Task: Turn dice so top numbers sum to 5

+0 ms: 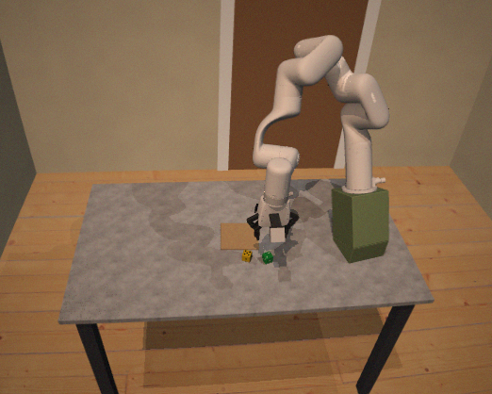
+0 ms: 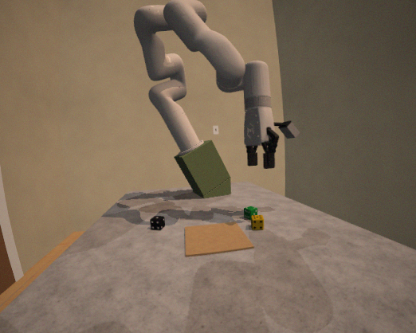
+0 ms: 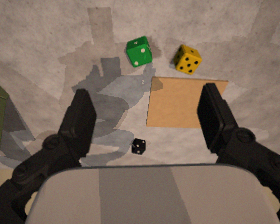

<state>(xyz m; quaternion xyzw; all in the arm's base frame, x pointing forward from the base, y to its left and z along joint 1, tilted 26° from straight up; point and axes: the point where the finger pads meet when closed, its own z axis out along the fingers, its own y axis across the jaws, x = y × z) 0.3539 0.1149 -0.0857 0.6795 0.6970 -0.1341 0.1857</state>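
My hand is 10 mm past the green die, 30 mm to the left of it and 140 mm above it. Round my hand: tan mat 70 mm ahead, 160 mm to the right, 160 mm below; then yellow die 60 mm ahead, 50 mm to the right, 140 mm below; then black die 20 mm behind, 300 mm to the right, 140 mm below.
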